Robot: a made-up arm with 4 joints. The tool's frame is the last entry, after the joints. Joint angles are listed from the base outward.
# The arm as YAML. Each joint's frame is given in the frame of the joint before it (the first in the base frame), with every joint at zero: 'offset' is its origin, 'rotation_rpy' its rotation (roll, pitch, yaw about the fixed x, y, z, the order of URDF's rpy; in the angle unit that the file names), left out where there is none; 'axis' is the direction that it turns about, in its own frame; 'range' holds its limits. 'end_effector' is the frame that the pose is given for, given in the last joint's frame.
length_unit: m
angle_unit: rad
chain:
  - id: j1
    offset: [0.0, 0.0, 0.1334]
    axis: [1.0, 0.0, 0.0]
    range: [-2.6, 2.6]
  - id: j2
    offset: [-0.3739, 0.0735, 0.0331]
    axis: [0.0, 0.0, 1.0]
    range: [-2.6, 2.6]
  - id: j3
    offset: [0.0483, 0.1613, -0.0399]
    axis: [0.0, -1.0, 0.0]
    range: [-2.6, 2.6]
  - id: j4
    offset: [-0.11, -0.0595, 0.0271]
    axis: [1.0, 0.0, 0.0]
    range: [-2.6, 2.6]
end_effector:
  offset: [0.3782, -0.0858, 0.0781]
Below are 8 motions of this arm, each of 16 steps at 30 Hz.
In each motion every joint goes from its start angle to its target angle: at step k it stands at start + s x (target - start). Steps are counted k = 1, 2, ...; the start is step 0. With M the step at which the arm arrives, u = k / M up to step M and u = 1 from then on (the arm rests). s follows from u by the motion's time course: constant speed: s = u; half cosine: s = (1 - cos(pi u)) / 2; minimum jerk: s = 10 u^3 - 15 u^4 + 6 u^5.
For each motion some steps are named. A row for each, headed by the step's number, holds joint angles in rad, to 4 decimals.
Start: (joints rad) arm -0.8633 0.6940 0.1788 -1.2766
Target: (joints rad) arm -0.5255 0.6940 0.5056 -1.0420
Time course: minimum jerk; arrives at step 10
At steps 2, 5, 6, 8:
2: -0.8437 0.6940 0.1977 -1.2630
5: -0.6944 0.6940 0.3422 -1.1593
6: -0.6327 0.6940 0.4019 -1.1165
8: -0.5451 0.6940 0.4867 -1.0556

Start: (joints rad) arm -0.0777 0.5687 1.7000 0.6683
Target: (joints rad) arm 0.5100 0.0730 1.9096 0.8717
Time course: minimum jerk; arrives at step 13
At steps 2, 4, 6, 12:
2: -0.0609 0.5546 1.7060 0.6741
4: 0.0242 0.4827 1.7363 0.7036
6: 0.1739 0.3565 1.7897 0.7554
12: 0.5076 0.0750 1.9088 0.8709

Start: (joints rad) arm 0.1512 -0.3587 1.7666 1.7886
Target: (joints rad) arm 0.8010 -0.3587 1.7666 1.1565
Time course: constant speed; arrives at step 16
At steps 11, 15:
11: 0.5979 -0.3587 1.7666 1.3540
15: 0.7604 -0.3587 1.7666 1.1960

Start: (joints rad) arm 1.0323 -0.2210 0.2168 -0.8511
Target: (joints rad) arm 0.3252 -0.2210 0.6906 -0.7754
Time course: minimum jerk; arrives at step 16
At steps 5, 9, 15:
5: 0.9050 -0.2210 0.3021 -0.8375
9: 0.5967 -0.2210 0.5086 -0.8045
15: 0.3268 -0.2210 0.6895 -0.7756

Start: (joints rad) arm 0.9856 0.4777 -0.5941 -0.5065
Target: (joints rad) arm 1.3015 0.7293 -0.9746 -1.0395
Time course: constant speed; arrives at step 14
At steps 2, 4, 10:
2: 1.0307 0.5136 -0.6485 -0.5826
4: 1.0759 0.5496 -0.7028 -0.6588
10: 1.2112 0.6574 -0.8659 -0.8872

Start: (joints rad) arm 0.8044 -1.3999 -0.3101 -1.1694
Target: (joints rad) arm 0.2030 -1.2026 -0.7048 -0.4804
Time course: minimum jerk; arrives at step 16
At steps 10, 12, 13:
10: 0.3685 -1.2569 -0.5962 -0.6700
12: 0.2653 -1.2230 -0.6639 -0.5517
13: 0.2323 -1.2122 -0.6856 -0.5140

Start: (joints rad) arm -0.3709 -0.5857 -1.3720 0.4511
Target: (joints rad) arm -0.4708 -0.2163 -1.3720 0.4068
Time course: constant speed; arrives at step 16
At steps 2, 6, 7, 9, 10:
2: -0.3834 -0.5395 -1.3720 0.4456
6: -0.4084 -0.4472 -1.3720 0.4345
7: -0.4146 -0.4241 -1.3720 0.4317
9: -0.4271 -0.3779 -1.3720 0.4262
10: -0.4333 -0.3548 -1.3720 0.4234

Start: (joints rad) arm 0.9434 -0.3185 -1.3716 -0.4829
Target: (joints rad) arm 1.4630 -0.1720 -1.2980 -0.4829
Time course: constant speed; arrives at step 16
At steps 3, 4, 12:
3: 1.0408 -0.2910 -1.3578 -0.4829
4: 1.0733 -0.2819 -1.3532 -0.4829
12: 1.3331 -0.2086 -1.3164 -0.4829

